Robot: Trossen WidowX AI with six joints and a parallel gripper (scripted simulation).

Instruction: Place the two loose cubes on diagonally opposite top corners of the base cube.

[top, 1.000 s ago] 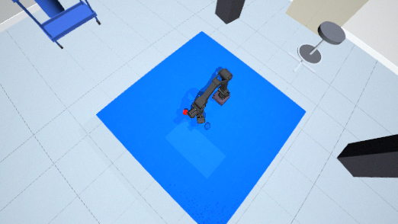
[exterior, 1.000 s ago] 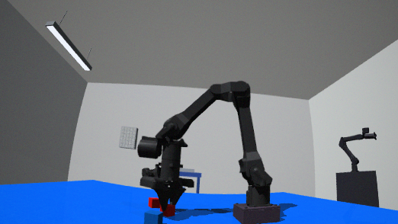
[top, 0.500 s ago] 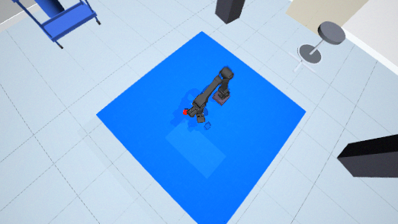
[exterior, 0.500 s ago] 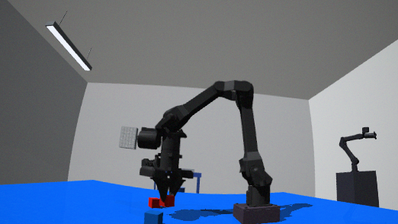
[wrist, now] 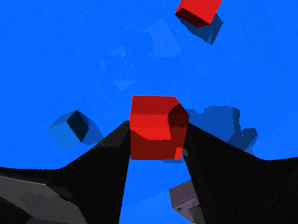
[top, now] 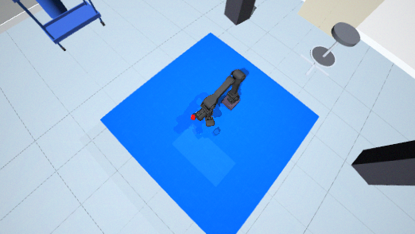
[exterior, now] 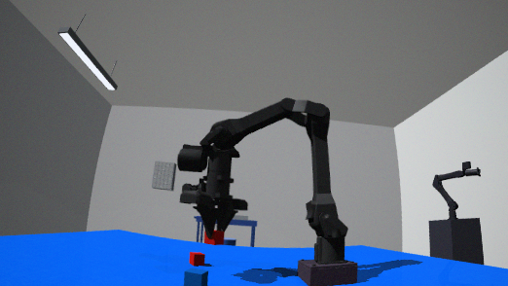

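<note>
Right now my gripper tip is 120 mm to the right of the blue base cube and 80 mm above it.
</note>
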